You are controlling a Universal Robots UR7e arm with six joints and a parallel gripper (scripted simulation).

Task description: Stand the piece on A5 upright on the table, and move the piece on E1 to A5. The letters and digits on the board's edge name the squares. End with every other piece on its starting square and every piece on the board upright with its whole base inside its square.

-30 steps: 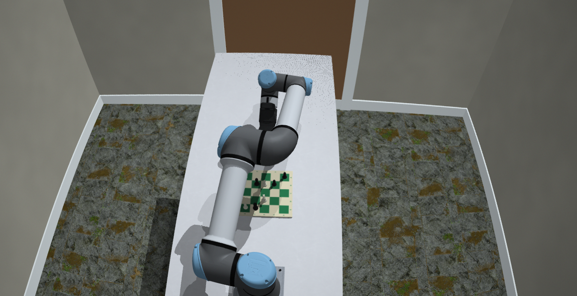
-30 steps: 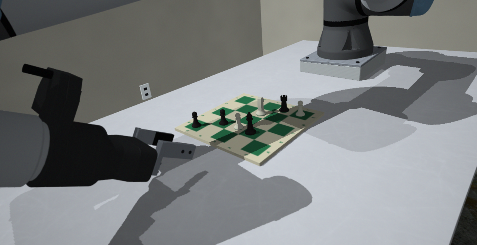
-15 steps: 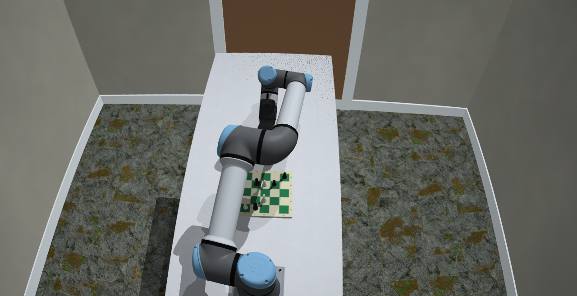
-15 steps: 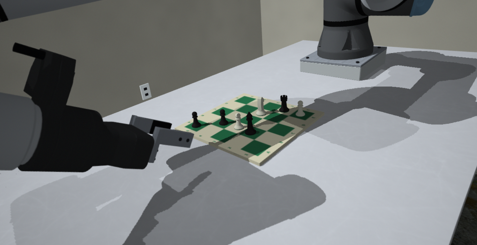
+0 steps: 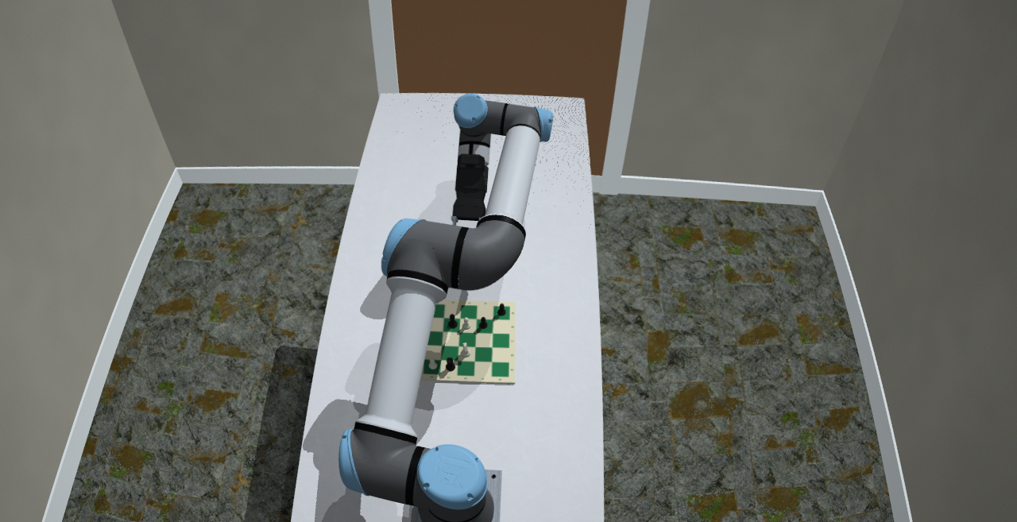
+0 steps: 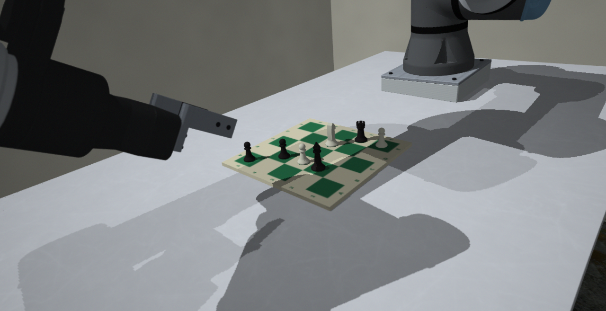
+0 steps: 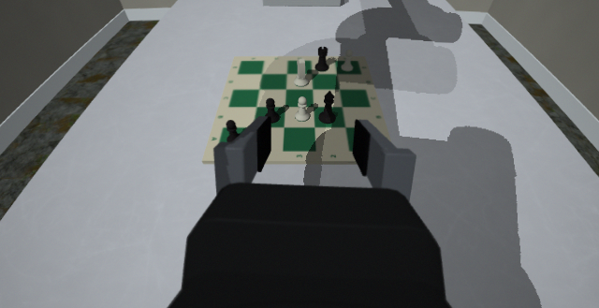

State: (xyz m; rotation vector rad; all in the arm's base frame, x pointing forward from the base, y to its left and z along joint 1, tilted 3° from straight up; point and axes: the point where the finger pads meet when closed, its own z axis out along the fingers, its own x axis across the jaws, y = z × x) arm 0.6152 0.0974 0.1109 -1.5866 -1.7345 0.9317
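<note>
Now: hand 190 mm past the chessboard, 130 mm above it and 40 mm to the left of it. From my hand the other things lie so: white knight: 230 mm behind, 110 mm below, 40 mm to the right.
</note>
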